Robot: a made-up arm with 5 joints. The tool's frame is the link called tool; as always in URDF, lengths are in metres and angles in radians. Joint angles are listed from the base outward.
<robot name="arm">
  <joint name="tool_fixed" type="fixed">
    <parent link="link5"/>
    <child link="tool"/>
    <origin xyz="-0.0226 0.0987 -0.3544"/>
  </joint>
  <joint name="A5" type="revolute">
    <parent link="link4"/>
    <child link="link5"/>
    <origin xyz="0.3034 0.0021 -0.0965"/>
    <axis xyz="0 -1 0"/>
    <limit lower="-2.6" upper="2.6"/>
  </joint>
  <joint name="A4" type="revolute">
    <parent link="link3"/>
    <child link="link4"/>
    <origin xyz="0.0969 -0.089 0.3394"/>
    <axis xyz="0 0 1"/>
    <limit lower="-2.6" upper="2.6"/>
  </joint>
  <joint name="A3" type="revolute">
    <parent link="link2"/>
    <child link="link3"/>
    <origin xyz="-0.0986 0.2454 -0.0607"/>
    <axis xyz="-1 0 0"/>
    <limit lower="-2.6" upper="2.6"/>
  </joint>
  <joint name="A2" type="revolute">
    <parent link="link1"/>
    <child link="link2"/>
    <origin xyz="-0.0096 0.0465 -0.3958"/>
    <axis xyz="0 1 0"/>
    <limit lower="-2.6" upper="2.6"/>
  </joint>
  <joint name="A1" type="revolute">
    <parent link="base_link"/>
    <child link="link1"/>
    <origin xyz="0 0 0.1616"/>
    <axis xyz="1 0 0"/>
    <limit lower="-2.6" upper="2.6"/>
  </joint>
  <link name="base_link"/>
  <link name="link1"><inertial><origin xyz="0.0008 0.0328 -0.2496"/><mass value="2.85"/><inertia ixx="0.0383" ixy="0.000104" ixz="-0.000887" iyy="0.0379" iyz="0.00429" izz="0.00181"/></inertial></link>
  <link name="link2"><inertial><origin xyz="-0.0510 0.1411 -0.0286"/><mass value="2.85"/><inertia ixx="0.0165" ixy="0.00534" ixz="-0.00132" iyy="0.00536" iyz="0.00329" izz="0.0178"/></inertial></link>
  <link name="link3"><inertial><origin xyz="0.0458 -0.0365 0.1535"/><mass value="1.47"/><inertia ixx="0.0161" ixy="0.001" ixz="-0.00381" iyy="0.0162" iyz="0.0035" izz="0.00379"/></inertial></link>
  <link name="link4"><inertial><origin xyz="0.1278 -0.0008 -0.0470"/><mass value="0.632"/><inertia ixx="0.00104" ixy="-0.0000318" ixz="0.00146" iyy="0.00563" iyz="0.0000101" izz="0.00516"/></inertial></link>
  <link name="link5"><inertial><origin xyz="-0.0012 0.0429 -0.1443"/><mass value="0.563"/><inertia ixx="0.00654" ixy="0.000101" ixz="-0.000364" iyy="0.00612" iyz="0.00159" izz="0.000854"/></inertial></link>
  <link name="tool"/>
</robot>
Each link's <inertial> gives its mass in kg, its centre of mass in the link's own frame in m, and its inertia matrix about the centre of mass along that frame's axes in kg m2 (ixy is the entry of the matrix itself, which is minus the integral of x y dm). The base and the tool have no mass. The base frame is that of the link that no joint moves.
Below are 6 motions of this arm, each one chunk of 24 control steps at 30 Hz.
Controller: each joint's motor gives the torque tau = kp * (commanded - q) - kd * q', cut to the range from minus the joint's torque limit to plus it. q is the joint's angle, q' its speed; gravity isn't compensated. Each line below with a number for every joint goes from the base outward.
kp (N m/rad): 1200 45 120 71 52
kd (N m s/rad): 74 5.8 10 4.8 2.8
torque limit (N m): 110 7.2 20 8.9 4.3
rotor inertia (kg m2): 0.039 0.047 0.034 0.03 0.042
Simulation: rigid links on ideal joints. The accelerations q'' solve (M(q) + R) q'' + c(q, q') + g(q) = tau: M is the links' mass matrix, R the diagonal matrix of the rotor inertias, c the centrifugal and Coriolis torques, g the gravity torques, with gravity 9.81 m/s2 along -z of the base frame. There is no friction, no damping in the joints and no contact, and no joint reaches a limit. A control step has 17 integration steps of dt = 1/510 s. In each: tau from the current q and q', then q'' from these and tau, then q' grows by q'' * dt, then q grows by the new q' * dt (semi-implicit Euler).
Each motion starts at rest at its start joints. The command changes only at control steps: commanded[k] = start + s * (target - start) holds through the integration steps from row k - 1 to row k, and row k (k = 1, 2, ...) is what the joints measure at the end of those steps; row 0 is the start. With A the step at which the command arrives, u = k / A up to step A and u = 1 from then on. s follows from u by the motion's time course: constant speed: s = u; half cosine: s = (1 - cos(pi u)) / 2; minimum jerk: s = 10 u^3 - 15 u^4 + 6 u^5; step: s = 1 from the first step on.
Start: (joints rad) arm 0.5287 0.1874 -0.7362 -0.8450 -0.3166
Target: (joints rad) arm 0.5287 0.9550 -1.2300 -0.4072 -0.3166
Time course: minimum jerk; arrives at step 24
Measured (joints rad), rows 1 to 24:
1: 0.5237 0.1847 -0.7446 -0.8472 -0.3142
2: 0.5174 0.1815 -0.7573 -0.8528 -0.3091
3: 0.5134 0.1812 -0.7686 -0.8562 -0.3049
4: 0.5114 0.1844 -0.7787 -0.8547 -0.3028
5: 0.5105 0.1914 -0.7892 -0.8481 -0.3023
6: 0.5103 0.2031 -0.8018 -0.8366 -0.3026
7: 0.5102 0.2202 -0.8175 -0.8206 -0.3030
8: 0.5102 0.2431 -0.8371 -0.8007 -0.3033
9: 0.5101 0.2720 -0.8607 -0.7771 -0.3034
10: 0.5101 0.3068 -0.8882 -0.7502 -0.3033
11: 0.5101 0.3470 -0.9189 -0.7209 -0.3032
12: 0.5101 0.3917 -0.9523 -0.6896 -0.3030
13: 0.5101 0.4400 -0.9873 -0.6573 -0.3028
14: 0.5101 0.4906 -1.0231 -0.6248 -0.3027
15: 0.5101 0.5422 -1.0587 -0.5930 -0.3027
16: 0.5101 0.5936 -1.0930 -0.5626 -0.3028
17: 0.5102 0.6433 -1.1252 -0.5344 -0.3030
18: 0.5103 0.6903 -1.1543 -0.5090 -0.3033
19: 0.5103 0.7333 -1.1799 -0.4870 -0.3036
20: 0.5104 0.7714 -1.2012 -0.4688 -0.3040
21: 0.5105 0.8041 -1.2183 -0.4543 -0.3043
22: 0.5105 0.8311 -1.2310 -0.4436 -0.3046
23: 0.5105 0.8522 -1.2396 -0.4363 -0.3048
24: 0.5105 0.8681 -1.2450 -0.4315 -0.3049

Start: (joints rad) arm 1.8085 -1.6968 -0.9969 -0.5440 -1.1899
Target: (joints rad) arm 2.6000 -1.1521 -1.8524 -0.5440 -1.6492
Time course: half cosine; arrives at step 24
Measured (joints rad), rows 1 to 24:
1: 1.8032 -1.6991 -0.9989 -0.5465 -1.1924
2: 1.7999 -1.6993 -1.0049 -0.5490 -1.1993
3: 1.8044 -1.6964 -1.0148 -0.5507 -1.2086
4: 1.8171 -1.6908 -1.0292 -0.5514 -1.2196
5: 1.8371 -1.6824 -1.0486 -0.5514 -1.2331
6: 1.8635 -1.6711 -1.0733 -0.5509 -1.2495
7: 1.8957 -1.6568 -1.1033 -0.5502 -1.2689
8: 1.9329 -1.6395 -1.1384 -0.5494 -1.2911
9: 1.9745 -1.6193 -1.1780 -0.5486 -1.3157
10: 2.0198 -1.5968 -1.2217 -0.5477 -1.3424
11: 2.0679 -1.5721 -1.2686 -0.5467 -1.3705
12: 2.1181 -1.5459 -1.3181 -0.5458 -1.3997
13: 2.1696 -1.5184 -1.3693 -0.5448 -1.4294
14: 2.2214 -1.4903 -1.4213 -0.5438 -1.4591
15: 2.2727 -1.4621 -1.4733 -0.5428 -1.4882
16: 2.3227 -1.4341 -1.5244 -0.5418 -1.5162
17: 2.3704 -1.4070 -1.5739 -0.5408 -1.5426
18: 2.4151 -1.3812 -1.6208 -0.5398 -1.5669
19: 2.4560 -1.3571 -1.6644 -0.5389 -1.5888
20: 2.4924 -1.3352 -1.7040 -0.5380 -1.6079
21: 2.5237 -1.3159 -1.7388 -0.5372 -1.6238
22: 2.5493 -1.2993 -1.7682 -0.5365 -1.6363
23: 2.5687 -1.2859 -1.7917 -0.5359 -1.6453
24: 2.5816 -1.2758 -1.8087 -0.5354 -1.6507

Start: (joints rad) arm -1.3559 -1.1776 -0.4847 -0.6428 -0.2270
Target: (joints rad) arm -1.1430 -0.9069 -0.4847 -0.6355 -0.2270
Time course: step
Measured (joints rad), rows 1 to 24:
1: -1.3013 -1.1538 -0.4937 -0.6446 -0.2288
2: -1.2190 -1.0993 -0.4877 -0.6382 -0.2311
3: -1.1666 -1.0487 -0.4737 -0.6264 -0.2338
4: -1.1407 -1.0110 -0.4648 -0.6179 -0.2359
5: -1.1299 -0.9839 -0.4624 -0.6150 -0.2366
6: -1.1260 -0.9642 -0.4637 -0.6157 -0.2364
7: -1.1250 -0.9496 -0.4664 -0.6178 -0.2357
8: -1.1249 -0.9388 -0.4689 -0.6197 -0.2351
9: -1.1250 -0.9309 -0.4708 -0.6211 -0.2348
10: -1.1251 -0.9252 -0.4720 -0.6218 -0.2346
11: -1.1251 -0.9212 -0.4727 -0.6221 -0.2346
12: -1.1251 -0.9183 -0.4730 -0.6222 -0.2346
13: -1.1251 -0.9163 -0.4732 -0.6221 -0.2346
14: -1.1251 -0.9150 -0.4732 -0.6220 -0.2346
15: -1.1251 -0.9140 -0.4732 -0.6220 -0.2347
16: -1.1251 -0.9134 -0.4732 -0.6219 -0.2347
17: -1.1251 -0.9129 -0.4732 -0.6218 -0.2347
18: -1.1251 -0.9126 -0.4731 -0.6218 -0.2347
19: -1.1251 -0.9123 -0.4731 -0.6218 -0.2347
20: -1.1251 -0.9122 -0.4731 -0.6218 -0.2347
21: -1.1251 -0.9120 -0.4731 -0.6218 -0.2347
22: -1.1251 -0.9120 -0.4731 -0.6218 -0.2347
23: -1.1251 -0.9119 -0.4731 -0.6218 -0.2347
24: -1.1251 -0.9119 -0.4731 -0.6218 -0.2347

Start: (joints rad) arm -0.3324 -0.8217 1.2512 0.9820 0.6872
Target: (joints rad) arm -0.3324 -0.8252 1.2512 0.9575 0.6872
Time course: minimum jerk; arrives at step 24
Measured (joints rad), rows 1 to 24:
1: -0.3334 -0.8228 1.2560 0.9894 0.6894
2: -0.3354 -0.8206 1.2632 1.0004 0.6911
3: -0.3373 -0.8162 1.2692 1.0101 0.6914
4: -0.3385 -0.8114 1.2736 1.0170 0.6910
5: -0.3391 -0.8075 1.2764 1.0208 0.6907
6: -0.3393 -0.8048 1.2779 1.0221 0.6907
7: -0.3392 -0.8032 1.2787 1.0217 0.6909
8: -0.3390 -0.8026 1.2789 1.0203 0.6911
9: -0.3389 -0.8025 1.2789 1.0183 0.6913
10: -0.3388 -0.8028 1.2788 1.0162 0.6914
11: -0.3387 -0.8032 1.2788 1.0140 0.6915
12: -0.3386 -0.8036 1.2787 1.0119 0.6915
13: -0.3386 -0.8040 1.2786 1.0099 0.6915
14: -0.3386 -0.8043 1.2786 1.0080 0.6915
15: -0.3386 -0.8046 1.2786 1.0062 0.6914
16: -0.3386 -0.8049 1.2786 1.0044 0.6914
17: -0.3386 -0.8051 1.2786 1.0028 0.6914
18: -0.3386 -0.8054 1.2786 1.0014 0.6914
19: -0.3386 -0.8056 1.2786 1.0001 0.6913
20: -0.3386 -0.8058 1.2786 0.9991 0.6913
21: -0.3386 -0.8060 1.2786 0.9982 0.6913
22: -0.3386 -0.8061 1.2786 0.9976 0.6913
23: -0.3386 -0.8062 1.2786 0.9972 0.6913
24: -0.3386 -0.8062 1.2786 0.9970 0.6913

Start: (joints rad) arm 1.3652 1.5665 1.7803 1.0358 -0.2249
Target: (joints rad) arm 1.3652 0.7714 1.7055 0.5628 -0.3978
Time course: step
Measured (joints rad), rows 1 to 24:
1: 1.3600 1.5589 1.7692 0.9846 -0.2669
2: 1.3537 1.5193 1.7566 0.8489 -0.3319
3: 1.3490 1.3977 1.7450 0.7386 -0.3661
4: 1.3437 1.2411 1.7360 0.6589 -0.3761
5: 1.3385 1.1069 1.7278 0.6036 -0.3763
6: 1.3354 1.0040 1.7215 0.5722 -0.3760
7: 1.3345 0.9298 1.7173 0.5577 -0.3779
8: 1.3349 0.8783 1.7149 0.5532 -0.3809
9: 1.3357 0.8430 1.7137 0.5537 -0.3838
10: 1.3363 0.8188 1.7133 0.5560 -0.3859
11: 1.3368 0.8020 1.7134 0.5587 -0.3871
12: 1.3371 0.7903 1.7137 0.5610 -0.3877
13: 1.3372 0.7819 1.7141 0.5627 -0.3879
14: 1.3372 0.7758 1.7145 0.5641 -0.3880
15: 1.3372 0.7714 1.7148 0.5650 -0.3880
16: 1.3372 0.7682 1.7151 0.5656 -0.3880
17: 1.3372 0.7658 1.7153 0.5660 -0.3880
18: 1.3372 0.7641 1.7154 0.5663 -0.3880
19: 1.3372 0.7628 1.7155 0.5665 -0.3880
20: 1.3372 0.7619 1.7156 0.5667 -0.3880
21: 1.3372 0.7612 1.7156 0.5668 -0.3880
22: 1.3372 0.7607 1.7156 0.5668 -0.3880
23: 1.3372 0.7603 1.7157 0.5669 -0.3880
24: 1.3372 0.7601 1.7157 0.5669 -0.3880

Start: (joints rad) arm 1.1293 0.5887 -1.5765 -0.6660 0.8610
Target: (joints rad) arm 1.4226 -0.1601 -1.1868 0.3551 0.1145
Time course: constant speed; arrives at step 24
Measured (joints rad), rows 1 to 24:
1: 1.1255 0.5871 -1.5740 -0.6606 0.8533
2: 1.1232 0.5806 -1.5630 -0.6454 0.8389
3: 1.1266 0.5681 -1.5477 -0.6185 0.8178
4: 1.1345 0.5487 -1.5322 -0.5827 0.7907
5: 1.1453 0.5233 -1.5177 -0.5412 0.7598
6: 1.1574 0.4937 -1.5037 -0.4968 0.7273
7: 1.1699 0.4617 -1.4896 -0.4514 0.6946
8: 1.1825 0.4287 -1.4751 -0.4063 0.6623
9: 1.1949 0.3959 -1.4602 -0.3620 0.6303
10: 1.2073 0.3637 -1.4452 -0.3185 0.5985
11: 1.2196 0.3322 -1.4300 -0.2758 0.5668
12: 1.2319 0.3016 -1.4149 -0.2336 0.5350
13: 1.2443 0.2715 -1.3998 -0.1917 0.5031
14: 1.2566 0.2418 -1.3846 -0.1499 0.4713
15: 1.2690 0.2122 -1.3695 -0.1081 0.4394
16: 1.2813 0.1826 -1.3543 -0.0661 0.4074
17: 1.2937 0.1529 -1.3391 -0.0240 0.3755
18: 1.3061 0.1230 -1.3238 0.0183 0.3436
19: 1.3184 0.0929 -1.3085 0.0607 0.3117
20: 1.3308 0.0626 -1.2932 0.1033 0.2797
21: 1.3432 0.0321 -1.2778 0.1460 0.2478
22: 1.3556 0.0015 -1.2624 0.1888 0.2158
23: 1.3680 -0.0292 -1.2469 0.2316 0.1838
24: 1.3804 -0.0600 -1.2314 0.2745 0.1519

